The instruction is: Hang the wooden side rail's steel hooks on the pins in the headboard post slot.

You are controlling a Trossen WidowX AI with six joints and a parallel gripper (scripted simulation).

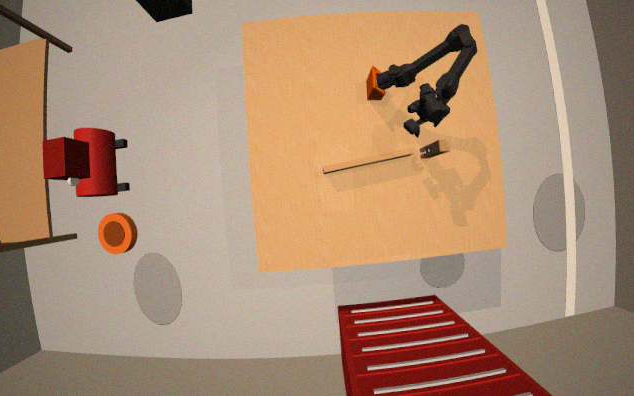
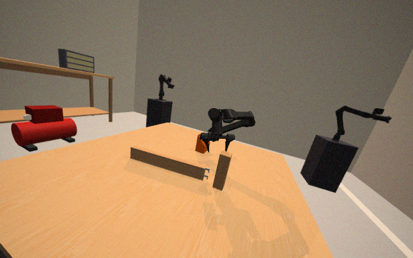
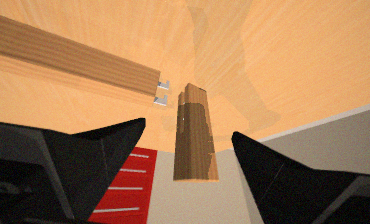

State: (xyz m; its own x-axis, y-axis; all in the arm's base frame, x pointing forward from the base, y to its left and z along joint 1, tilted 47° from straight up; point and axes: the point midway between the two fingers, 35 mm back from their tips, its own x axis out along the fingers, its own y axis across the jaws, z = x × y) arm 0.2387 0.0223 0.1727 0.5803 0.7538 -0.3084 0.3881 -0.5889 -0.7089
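The headboard post is 70 mm ahead of my gripper tip, 50 mm to the left of it and 50 mm below it.
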